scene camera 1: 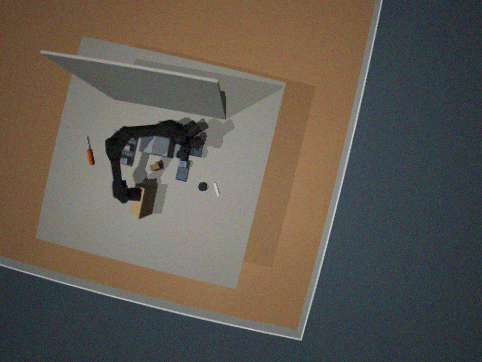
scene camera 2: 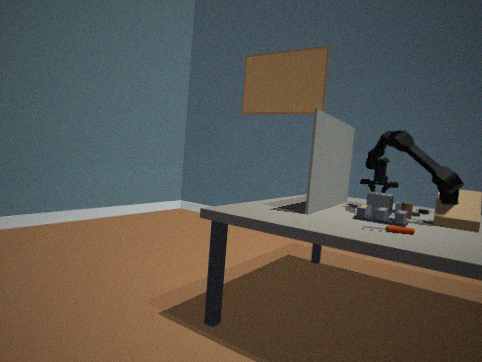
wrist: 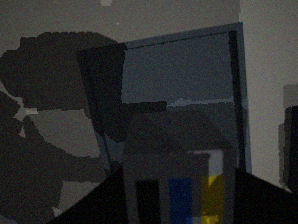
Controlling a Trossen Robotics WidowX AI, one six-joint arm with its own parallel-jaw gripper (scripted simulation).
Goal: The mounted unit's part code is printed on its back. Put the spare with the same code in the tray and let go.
One and the same spot on a grey panel: [scene camera 2: 332,141] is [scene camera 1: 121,78].
